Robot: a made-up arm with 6 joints. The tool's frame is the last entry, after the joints. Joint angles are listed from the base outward. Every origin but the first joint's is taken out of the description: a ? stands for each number. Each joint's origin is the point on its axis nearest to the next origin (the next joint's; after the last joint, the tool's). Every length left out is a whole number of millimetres.
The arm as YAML. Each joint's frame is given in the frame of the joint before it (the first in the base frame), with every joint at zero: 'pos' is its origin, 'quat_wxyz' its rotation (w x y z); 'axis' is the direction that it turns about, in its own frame. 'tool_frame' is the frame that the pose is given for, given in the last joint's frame.
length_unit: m
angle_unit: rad
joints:
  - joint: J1
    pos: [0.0, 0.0, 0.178]
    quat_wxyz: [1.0, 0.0, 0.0, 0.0]
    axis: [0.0, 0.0, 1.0]
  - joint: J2
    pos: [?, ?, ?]
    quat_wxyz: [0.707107, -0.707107, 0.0, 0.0]
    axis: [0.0, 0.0, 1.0]
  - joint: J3
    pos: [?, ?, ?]
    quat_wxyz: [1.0, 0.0, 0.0, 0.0]
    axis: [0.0, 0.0, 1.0]
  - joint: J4
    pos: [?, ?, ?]
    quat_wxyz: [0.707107, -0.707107, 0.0, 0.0]
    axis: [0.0, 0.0, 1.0]
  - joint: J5
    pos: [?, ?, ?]
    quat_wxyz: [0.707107, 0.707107, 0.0, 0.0]
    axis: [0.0, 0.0, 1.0]
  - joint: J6
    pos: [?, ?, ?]
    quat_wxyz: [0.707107, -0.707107, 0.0, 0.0]
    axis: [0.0, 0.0, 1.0]
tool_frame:
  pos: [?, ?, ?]
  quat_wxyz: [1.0, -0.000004, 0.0, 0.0]
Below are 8 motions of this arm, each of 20 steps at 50 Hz.
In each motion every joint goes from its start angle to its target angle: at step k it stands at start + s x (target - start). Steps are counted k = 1, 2, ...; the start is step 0. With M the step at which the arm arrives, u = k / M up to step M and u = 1 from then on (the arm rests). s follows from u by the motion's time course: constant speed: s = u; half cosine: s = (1 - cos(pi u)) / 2; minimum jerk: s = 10 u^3 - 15 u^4 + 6 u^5.
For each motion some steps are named. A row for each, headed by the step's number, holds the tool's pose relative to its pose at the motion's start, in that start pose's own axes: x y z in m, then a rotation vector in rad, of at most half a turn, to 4 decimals.
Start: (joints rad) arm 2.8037 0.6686 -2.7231 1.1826 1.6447 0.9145
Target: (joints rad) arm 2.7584 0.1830 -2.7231 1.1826 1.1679 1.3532
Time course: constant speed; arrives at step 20
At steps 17, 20:
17: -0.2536 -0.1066 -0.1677 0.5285 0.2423 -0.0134
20: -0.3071 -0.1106 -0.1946 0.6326 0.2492 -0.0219

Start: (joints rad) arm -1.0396 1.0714 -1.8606 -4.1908 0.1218 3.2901
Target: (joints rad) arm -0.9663 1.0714 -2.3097 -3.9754 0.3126 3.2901
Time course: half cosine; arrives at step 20
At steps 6, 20:
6: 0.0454 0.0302 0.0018 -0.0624 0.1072 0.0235
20: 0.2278 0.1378 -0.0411 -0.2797 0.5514 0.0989

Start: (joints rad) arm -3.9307 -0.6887 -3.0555 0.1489 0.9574 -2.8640
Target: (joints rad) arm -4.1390 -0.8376 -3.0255 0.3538 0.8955 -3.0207
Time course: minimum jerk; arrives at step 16
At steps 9, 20:
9: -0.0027 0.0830 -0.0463 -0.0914 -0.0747 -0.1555
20: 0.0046 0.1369 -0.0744 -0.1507 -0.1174 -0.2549

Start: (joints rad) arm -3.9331 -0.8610 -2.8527 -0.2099 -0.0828 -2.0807
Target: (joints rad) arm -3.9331 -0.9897 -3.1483 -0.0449 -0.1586 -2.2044
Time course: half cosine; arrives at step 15
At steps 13, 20:
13: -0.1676 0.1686 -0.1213 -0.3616 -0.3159 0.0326
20: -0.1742 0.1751 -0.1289 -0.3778 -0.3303 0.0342

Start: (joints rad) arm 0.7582 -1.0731 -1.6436 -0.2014 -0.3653 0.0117
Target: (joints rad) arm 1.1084 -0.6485 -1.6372 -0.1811 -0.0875 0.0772
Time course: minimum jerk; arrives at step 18
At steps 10, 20:
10: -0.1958 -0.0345 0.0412 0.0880 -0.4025 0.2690
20: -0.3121 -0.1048 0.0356 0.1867 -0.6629 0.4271

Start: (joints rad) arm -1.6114 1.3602 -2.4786 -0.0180 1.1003 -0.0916
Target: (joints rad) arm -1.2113 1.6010 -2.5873 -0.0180 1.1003 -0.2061
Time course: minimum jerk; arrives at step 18
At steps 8, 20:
8: -0.0111 -0.1154 0.0447 0.0048 -0.0496 -0.2050
20: -0.0676 -0.2784 0.1106 0.0004 -0.1259 -0.5163

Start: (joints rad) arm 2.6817 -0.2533 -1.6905 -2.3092 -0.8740 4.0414
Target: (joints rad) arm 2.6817 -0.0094 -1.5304 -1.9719 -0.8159 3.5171
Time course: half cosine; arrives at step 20
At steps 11, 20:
11: 0.0215 0.0515 0.0689 -0.0547 -0.0941 -0.0341
20: 0.0367 0.0943 0.1128 -0.0780 -0.1419 -0.0471

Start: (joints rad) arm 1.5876 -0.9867 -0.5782 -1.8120 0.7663 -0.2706
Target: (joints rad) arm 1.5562 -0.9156 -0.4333 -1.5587 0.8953 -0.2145
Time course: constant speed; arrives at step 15
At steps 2, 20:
2: 0.0060 -0.0148 0.0032 0.0468 -0.0026 0.0114
20: 0.0374 -0.1184 0.0129 0.3591 -0.0494 0.0665

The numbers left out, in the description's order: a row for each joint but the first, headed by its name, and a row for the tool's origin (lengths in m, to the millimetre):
J2: 0.0 0.0 0.0
J3: 0.039 -0.208 0.0
J4: 0.093 0.413 0.0
J5: 0.0 0.0 0.0
J6: 0.102 0.13 0.0
tool: 0.0 0.0 0.0

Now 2 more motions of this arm.
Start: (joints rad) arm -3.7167 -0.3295 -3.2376 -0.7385 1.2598 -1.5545
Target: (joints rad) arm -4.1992 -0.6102 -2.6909 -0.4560 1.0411 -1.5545
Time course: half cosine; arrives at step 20
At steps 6, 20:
6: 0.0350 0.0125 -0.0100 -0.0288 -0.0099 -0.0723
20: 0.1625 0.0156 -0.0231 -0.0817 -0.0595 -0.3119

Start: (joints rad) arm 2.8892 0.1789 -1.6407 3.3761 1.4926 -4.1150
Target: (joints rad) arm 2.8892 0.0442 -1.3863 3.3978 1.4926 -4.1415
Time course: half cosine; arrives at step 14
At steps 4, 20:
4: -0.0026 0.0015 -0.0103 0.0156 -0.0160 -0.0099
20: -0.0123 0.0109 -0.0576 0.0837 -0.0840 -0.0538

